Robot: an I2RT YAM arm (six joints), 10 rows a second.
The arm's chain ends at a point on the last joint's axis. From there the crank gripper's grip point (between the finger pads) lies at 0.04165 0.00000 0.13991 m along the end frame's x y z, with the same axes.
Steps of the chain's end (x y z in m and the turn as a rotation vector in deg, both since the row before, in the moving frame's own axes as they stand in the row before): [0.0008, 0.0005, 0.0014, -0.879, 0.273, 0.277]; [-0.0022, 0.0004, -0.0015, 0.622, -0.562, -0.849]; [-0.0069, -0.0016, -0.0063, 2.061, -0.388, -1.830]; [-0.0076, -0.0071, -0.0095, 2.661, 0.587, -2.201]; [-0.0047, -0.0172, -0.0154, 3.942, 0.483, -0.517]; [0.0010, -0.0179, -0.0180, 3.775, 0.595, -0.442]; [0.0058, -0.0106, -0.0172, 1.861, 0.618, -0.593]
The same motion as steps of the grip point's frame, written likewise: [0.0015, 0.0028, 0.0012, -0.879, 0.273, 0.277]; [-0.0036, -0.0017, -0.0011, 0.622, -0.562, -0.849]; [-0.0079, -0.0080, -0.0061, 2.061, -0.388, -1.830]; [-0.0063, -0.0152, -0.0101, 2.661, 0.587, -2.201]; [-0.0036, -0.0272, -0.0161, 3.942, 0.483, -0.517]; [0.0024, -0.0274, -0.0188, 3.775, 0.595, -0.442]; [0.0073, -0.0156, -0.0177, 1.861, 0.618, -0.593]
